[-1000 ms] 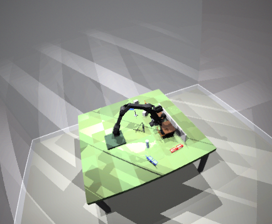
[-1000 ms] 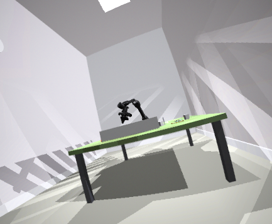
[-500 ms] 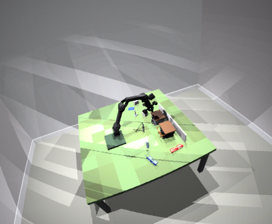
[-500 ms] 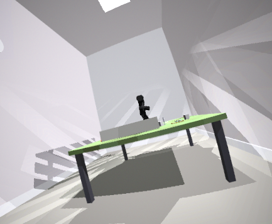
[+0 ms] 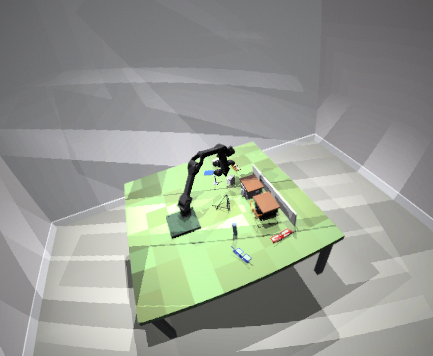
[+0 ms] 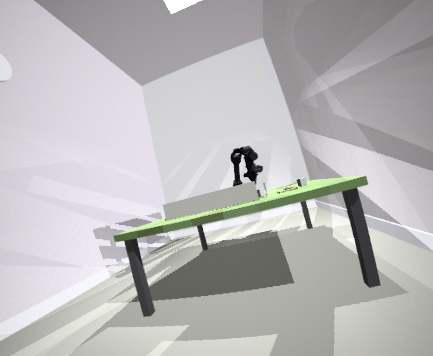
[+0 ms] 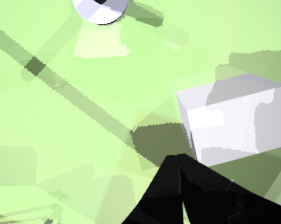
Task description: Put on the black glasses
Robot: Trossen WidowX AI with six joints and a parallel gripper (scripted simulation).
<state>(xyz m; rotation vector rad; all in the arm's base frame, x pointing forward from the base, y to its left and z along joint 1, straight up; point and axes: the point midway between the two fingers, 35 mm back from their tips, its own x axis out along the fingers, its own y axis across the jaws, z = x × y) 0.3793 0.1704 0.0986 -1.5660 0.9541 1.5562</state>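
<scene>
Now: gripper tip 7 cm past the pale round disc, 6 cm to the right of it and 6 cm above it. Also, from my gripper tip: blue item: 8 cm behind, 22 cm to the left, 8 cm below; then grey wall panel: 24 cm ahead, 29 cm to the right, 3 cm below.
</scene>
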